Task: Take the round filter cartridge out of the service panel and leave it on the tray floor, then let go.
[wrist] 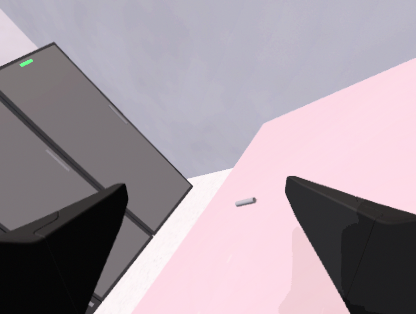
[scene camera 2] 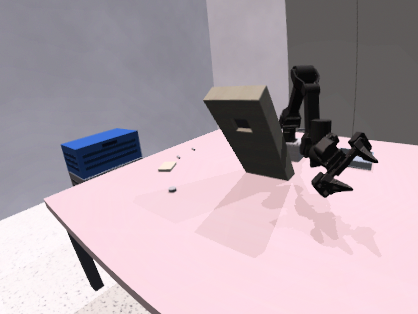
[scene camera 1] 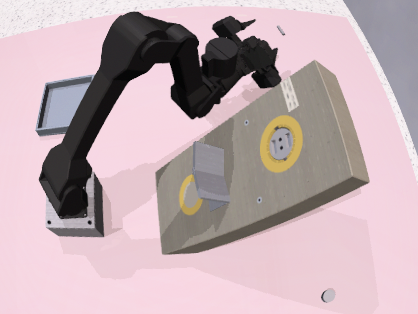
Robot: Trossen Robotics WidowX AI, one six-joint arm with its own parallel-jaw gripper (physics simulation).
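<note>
The service panel (scene camera 1: 320, 125) (scene camera 2: 255, 155) is a tilted wood-grained slab. In scene camera 1, a round grey part (scene camera 1: 281, 145) with two dark holes, apparently the filter cartridge, sits inside the panel's right yellow ring (scene camera 1: 296, 155). A grey angled flap (scene camera 1: 210, 167) partly covers the left yellow ring (scene camera 1: 185, 206). The blue-grey tray (scene camera 1: 62, 107) (scene camera 2: 362, 163) lies beyond the arm, partly hidden by it. My gripper (scene camera 1: 265, 36) (scene camera 2: 364, 175) (wrist: 207, 187) is open and empty, past the panel's upper edge and apart from it. The cartridge does not show in the wrist view.
A small grey cylinder (scene camera 1: 281, 30) (wrist: 245, 202) lies on the pink table beyond the gripper. A small grey disc (scene camera 1: 328, 295) (scene camera 2: 172, 189) and a cream block (scene camera 2: 167, 166) lie on the panel's other side. A blue box (scene camera 2: 107, 152) stands beside the table. Grey cabinets (wrist: 110, 130) show behind.
</note>
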